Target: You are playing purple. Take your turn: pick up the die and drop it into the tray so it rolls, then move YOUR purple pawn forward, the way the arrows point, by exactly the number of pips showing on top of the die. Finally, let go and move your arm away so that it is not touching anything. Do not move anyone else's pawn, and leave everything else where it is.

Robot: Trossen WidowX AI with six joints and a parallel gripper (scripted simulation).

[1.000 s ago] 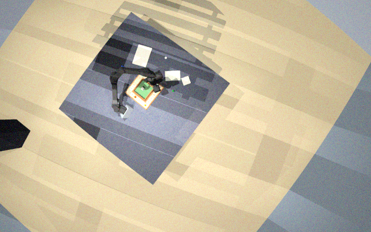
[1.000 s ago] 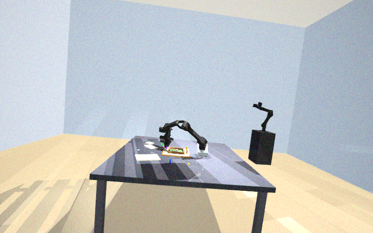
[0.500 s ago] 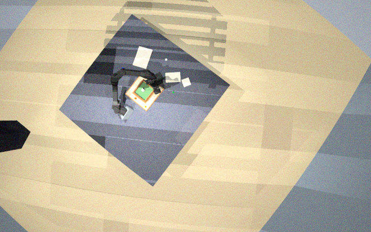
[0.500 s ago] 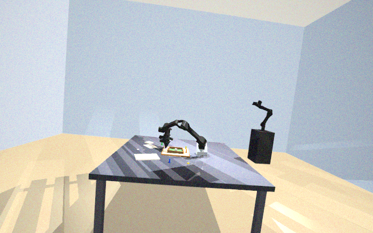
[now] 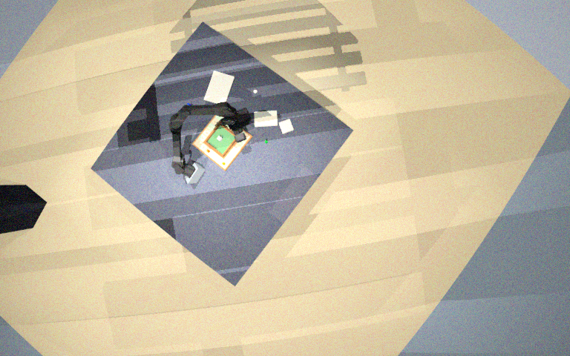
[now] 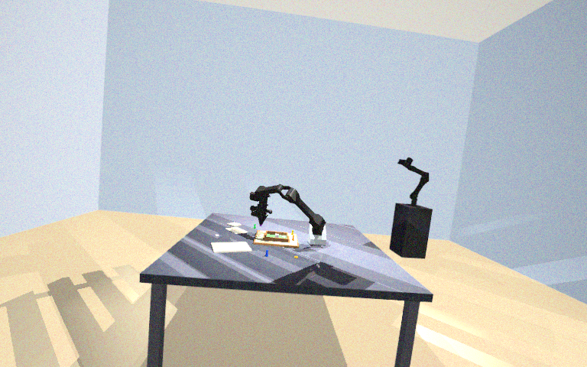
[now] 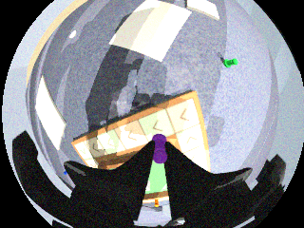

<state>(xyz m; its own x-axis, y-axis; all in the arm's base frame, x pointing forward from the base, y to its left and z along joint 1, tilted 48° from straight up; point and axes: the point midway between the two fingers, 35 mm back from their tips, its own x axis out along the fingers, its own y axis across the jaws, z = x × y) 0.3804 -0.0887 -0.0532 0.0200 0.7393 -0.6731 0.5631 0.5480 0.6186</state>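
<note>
My gripper tip is now 110 mm past the white die, 90 mm to the right of it and 50 mm above it. Also, from my gripper tip: purple pawn (10 mm above); then yellow pawn (230 mm behind, 50 mm below, 20 mm to the right); then green pawn (170 mm to the right, 60 mm below, 40 mm ahead).
</note>
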